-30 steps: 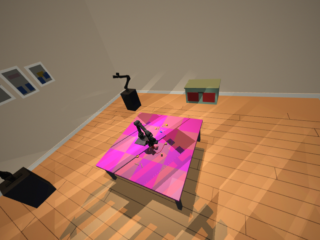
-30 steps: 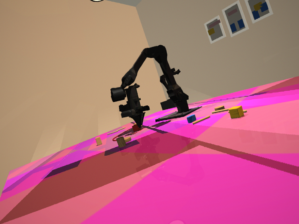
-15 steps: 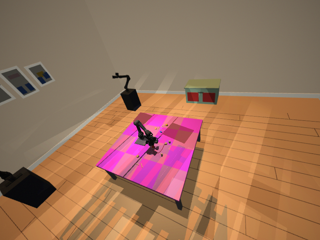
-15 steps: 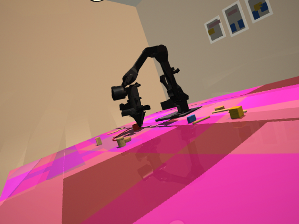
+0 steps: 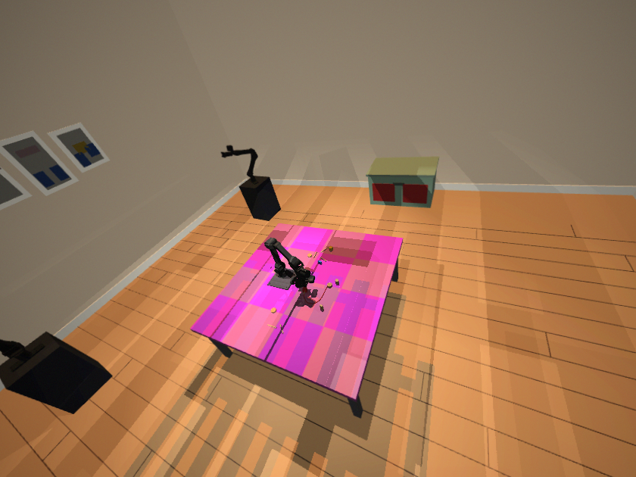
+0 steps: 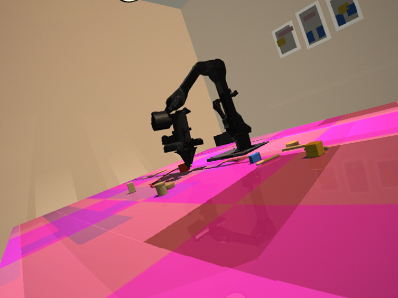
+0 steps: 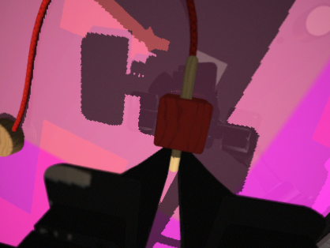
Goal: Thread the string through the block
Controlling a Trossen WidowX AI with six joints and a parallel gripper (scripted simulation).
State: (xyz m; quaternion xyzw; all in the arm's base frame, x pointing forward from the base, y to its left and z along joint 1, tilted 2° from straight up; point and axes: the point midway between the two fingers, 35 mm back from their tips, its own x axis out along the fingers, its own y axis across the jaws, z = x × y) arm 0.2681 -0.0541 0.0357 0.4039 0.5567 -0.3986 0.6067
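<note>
The blue block is 30 mm behind my gripper tip, 280 mm to the left of it and 10 mm below it. From my gripper tip the other things lie so: red block: 10 mm ahead, 20 mm to the right; then thin wooden stick: 10 mm ahead, 40 mm to the right, 10 mm above; then round wooden button: 160 mm ahead, 90 mm to the left, 10 mm below.
</note>
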